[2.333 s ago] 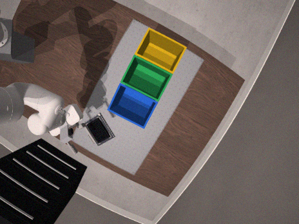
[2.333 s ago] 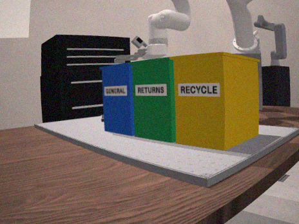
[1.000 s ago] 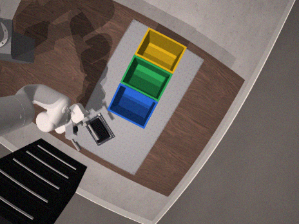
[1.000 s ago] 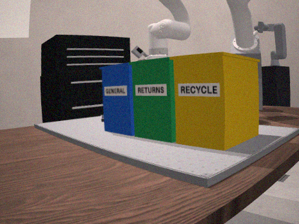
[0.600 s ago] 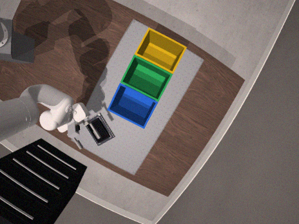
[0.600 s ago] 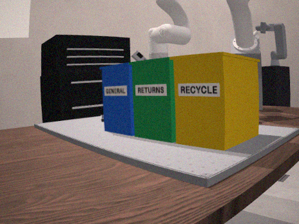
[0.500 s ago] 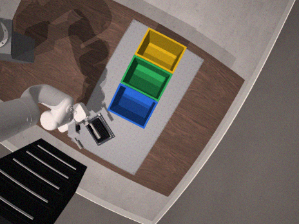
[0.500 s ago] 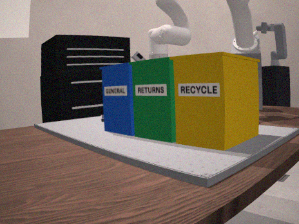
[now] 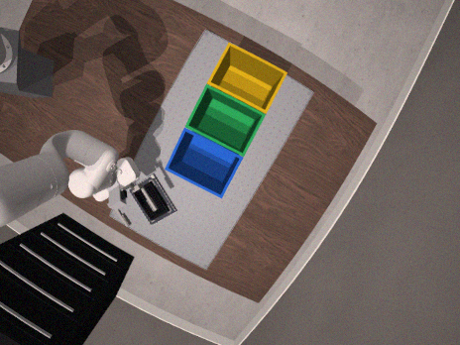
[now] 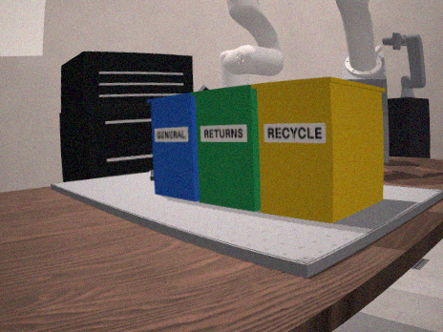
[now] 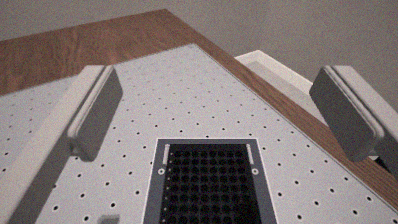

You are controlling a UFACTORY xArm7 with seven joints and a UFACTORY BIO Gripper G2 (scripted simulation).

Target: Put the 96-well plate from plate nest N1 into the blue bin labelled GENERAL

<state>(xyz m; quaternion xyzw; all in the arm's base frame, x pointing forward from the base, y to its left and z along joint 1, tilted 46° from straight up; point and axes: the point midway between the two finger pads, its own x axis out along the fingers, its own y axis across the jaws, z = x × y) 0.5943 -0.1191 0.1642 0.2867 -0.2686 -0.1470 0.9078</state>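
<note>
My hand is 12 cm above the black 96-well plate. Round my hand: green returns bin: 39 cm to the left, 5 cm below, 5 cm behind; then plate nest N1: 13 cm below; then blue general bin: 27 cm to the left, 5 cm below, 1 cm ahead.
</note>
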